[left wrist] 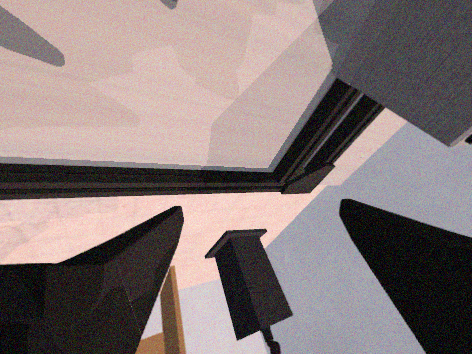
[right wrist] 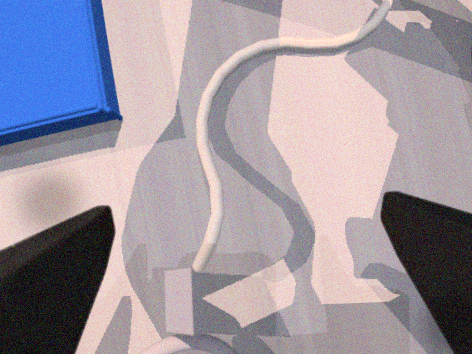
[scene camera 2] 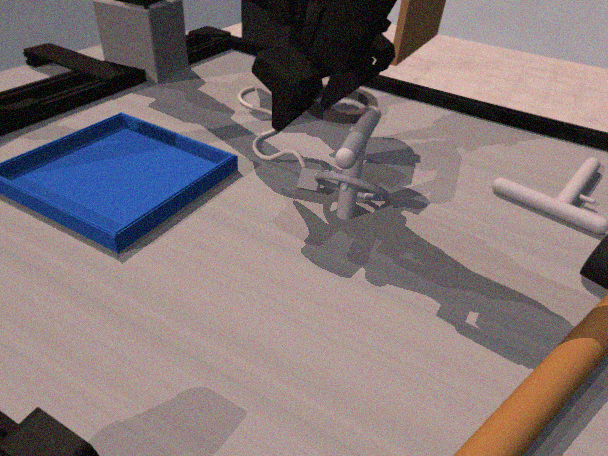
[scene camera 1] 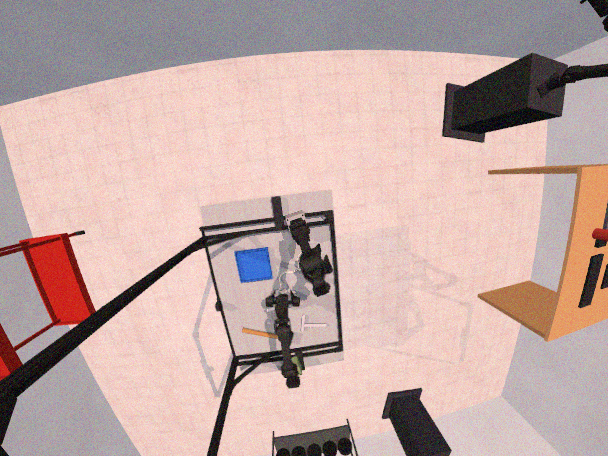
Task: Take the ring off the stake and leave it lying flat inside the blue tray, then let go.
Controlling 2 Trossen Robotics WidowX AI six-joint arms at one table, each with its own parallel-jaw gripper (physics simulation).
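Frame: origin at the left arm's base, x ahead, y left, z up, level; centimetres.
Seen in the pictures: left gripper, fingertip midpoint: (left wrist: 259, 209) (scene camera 2: 258, 9) (scene camera 1: 322, 249); right gripper, fingertip midpoint: (right wrist: 249, 212) (scene camera 2: 300, 117) (scene camera 1: 282, 289); left arm's base at its link origin: (scene camera 1: 297, 225).
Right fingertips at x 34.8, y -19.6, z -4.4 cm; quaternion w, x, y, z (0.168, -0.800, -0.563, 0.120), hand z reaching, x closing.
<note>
Offsets run from my right fingertips to a thing's middle. "spot": to the spot under its first point.
The grey ring {spot: dx +11.2, dy -8.9, dz -1.7 cm} (scene camera 2: 372, 188) hangs tilted around the post of the T-shaped stake {dx +8.5, dy -6.5, dz -4.6 cm} (scene camera 2: 356, 142); part of the ring's curve {spot: dx +4.5, dy -5.4, dz -4.0 cm} (right wrist: 170, 344) shows at the bottom of the right wrist view. The blue tray {dx -17.8, dy -11.9, dz -5.8 cm} (scene camera 1: 253, 265) (scene camera 2: 115, 175) (right wrist: 45, 65) lies to the left of the stake in scene camera 2. My right gripper (scene camera 1: 283, 294) (scene camera 2: 301, 118) (right wrist: 249, 212) is open and empty, above the table, beyond and a little left of the stake in scene camera 2. My left gripper (scene camera 1: 324, 256) (left wrist: 259, 209) is open and empty, pointing past the table corner.
A small pale block (scene camera 2: 308, 178) (right wrist: 178, 301) with a curved white cable {spot: dx -4.2, dy -0.5, dz -6.1 cm} (scene camera 2: 265, 151) (right wrist: 215, 200) lies beside the ring. A pale T-shaped piece {dx +33.4, dy +10.4, dz -5.9 cm} (scene camera 1: 314, 325) (scene camera 2: 550, 202) and an orange rod {dx +30.5, dy -20.9, dz -4.9 cm} (scene camera 1: 257, 332) (scene camera 2: 540, 395) lie on the table. Black rails edge the table.
</note>
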